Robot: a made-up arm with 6 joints.
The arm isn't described. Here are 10 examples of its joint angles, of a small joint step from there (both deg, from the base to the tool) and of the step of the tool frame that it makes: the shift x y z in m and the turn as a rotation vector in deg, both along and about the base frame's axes.
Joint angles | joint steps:
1: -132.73 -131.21 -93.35 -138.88 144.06 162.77 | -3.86 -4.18 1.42 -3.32 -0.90 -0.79
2: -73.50 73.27 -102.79 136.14 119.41 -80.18 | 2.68 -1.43 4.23 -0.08 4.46 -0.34
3: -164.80 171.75 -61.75 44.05 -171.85 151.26 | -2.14 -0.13 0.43 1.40 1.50 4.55
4: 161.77 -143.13 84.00 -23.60 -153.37 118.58 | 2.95 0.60 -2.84 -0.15 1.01 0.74
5: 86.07 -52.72 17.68 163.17 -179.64 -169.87 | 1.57 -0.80 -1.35 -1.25 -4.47 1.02
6: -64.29 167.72 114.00 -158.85 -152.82 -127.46 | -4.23 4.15 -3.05 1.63 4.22 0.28
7: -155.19 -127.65 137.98 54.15 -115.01 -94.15 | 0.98 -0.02 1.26 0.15 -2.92 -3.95
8: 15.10 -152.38 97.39 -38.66 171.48 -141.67 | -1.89 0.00 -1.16 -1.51 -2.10 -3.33
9: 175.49 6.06 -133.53 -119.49 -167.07 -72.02 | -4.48 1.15 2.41 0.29 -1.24 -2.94
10: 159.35 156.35 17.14 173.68 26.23 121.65 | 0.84 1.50 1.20 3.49 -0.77 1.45
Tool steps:
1: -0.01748 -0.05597 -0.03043 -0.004 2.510 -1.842
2: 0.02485 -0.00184 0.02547 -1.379 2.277 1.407
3: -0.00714 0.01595 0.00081 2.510 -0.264 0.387
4: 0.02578 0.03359 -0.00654 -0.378 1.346 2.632
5: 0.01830 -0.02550 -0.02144 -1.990 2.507 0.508
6: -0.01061 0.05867 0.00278 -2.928 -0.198 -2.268
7: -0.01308 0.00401 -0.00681 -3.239 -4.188 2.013
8: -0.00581 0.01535 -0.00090 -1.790 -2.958 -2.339
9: -0.01385 -0.00613 0.01136 1.322 -3.804 -7.451
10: 0.04332 -0.01872 -0.01476 -2.152 -2.954 -3.885
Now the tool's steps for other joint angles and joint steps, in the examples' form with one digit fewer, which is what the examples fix.
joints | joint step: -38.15 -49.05 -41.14 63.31 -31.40 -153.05 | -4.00 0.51 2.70 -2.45 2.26 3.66
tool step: 0.0550 0.0680 0.0351 1.10 2.52 -6.84
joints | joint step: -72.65 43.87 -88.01 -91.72 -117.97 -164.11 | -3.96 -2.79 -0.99 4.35 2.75 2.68
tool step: -0.0312 0.0403 0.0088 -1.41 0.00 0.19
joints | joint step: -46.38 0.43 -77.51 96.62 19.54 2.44 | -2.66 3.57 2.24 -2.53 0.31 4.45
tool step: 0.0656 -0.0370 0.0528 4.22 6.17 -2.63
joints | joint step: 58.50 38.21 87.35 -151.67 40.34 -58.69 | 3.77 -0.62 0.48 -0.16 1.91 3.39
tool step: -0.0582 0.0264 0.0112 3.77 0.80 3.25
